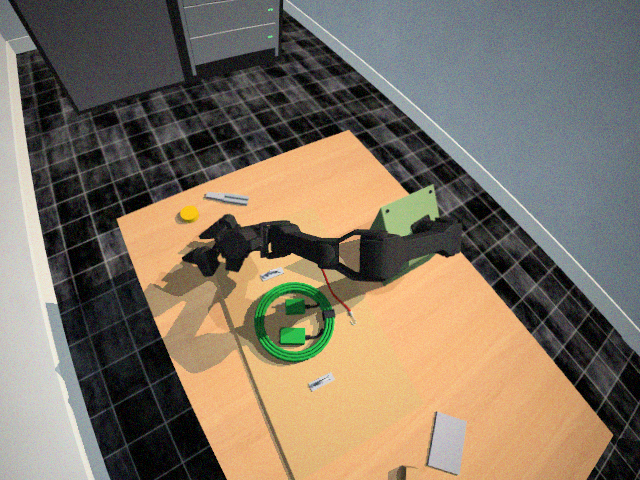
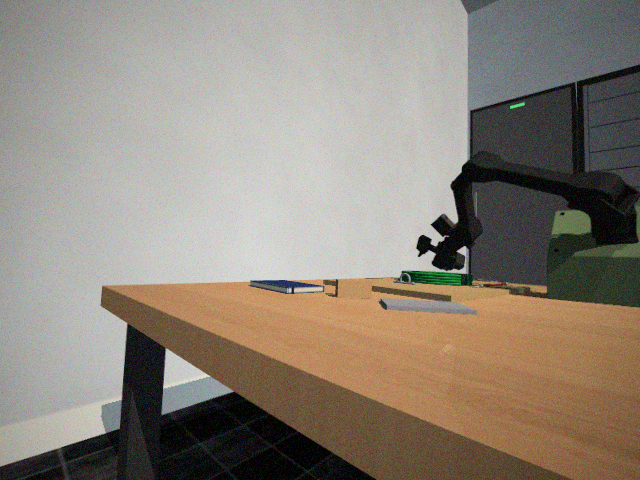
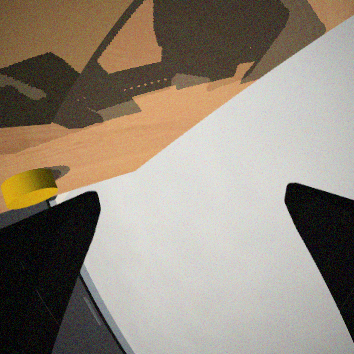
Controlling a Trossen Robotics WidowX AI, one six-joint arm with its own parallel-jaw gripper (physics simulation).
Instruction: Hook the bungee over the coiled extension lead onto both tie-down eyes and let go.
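Frame: origin at the arm's base, x left, y ahead, z down, level; millimetres.
Seen in the pictures: gripper, between the fingertips: (image 1: 191, 247) (image 2: 428, 261) (image 3: 193, 196); arm's base, origin of its link: (image 1: 422, 230) (image 2: 614, 234).
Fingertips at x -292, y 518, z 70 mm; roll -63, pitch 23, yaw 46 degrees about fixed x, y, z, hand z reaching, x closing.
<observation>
Offsets run from my fingertips to a thing's top centre.
The green coiled extension lead @(dx +287, dy -134, dz +33 mm) (image 1: 295, 355) (image 2: 439, 279) lies on the low wooden board (image 1: 356, 418) (image 2: 478, 294). One silver tie-down eye @(dx +145, dy -153, dz +37 mm) (image 1: 271, 273) sits beside the coil on the arm's side; the other tie-down eye @(dx +442, dy -110, dz +37 mm) (image 1: 321, 381) sits on the opposite side. The red bungee @(dx +240, dy -278, dz +57 mm) (image 1: 334, 295) (image 2: 496, 284) lies beside the coil towards the arm's base, apart from both eyes as far as it shows. One end hook is visible; its other end is hidden under the arm. My gripper (image 1: 192, 246) (image 3: 193, 196) is open and empty, raised above the table near the board's far left corner, tilted outward.
A yellow disc @(dx -147, dy -40, dz +57 mm) (image 1: 189, 213) (image 3: 30, 188) and a grey tool @(dx -149, dy -163, dz +64 mm) (image 1: 226, 198) lie near the table's far left corner. A green mount (image 1: 408, 211) stands at the arm's base. A grey slab @(dx +732, dy -278, dz +70 mm) (image 1: 447, 442) (image 2: 426, 306) and a blue book @(dx +752, dy +7, dz +64 mm) (image 2: 286, 285) lie farther off.
</observation>
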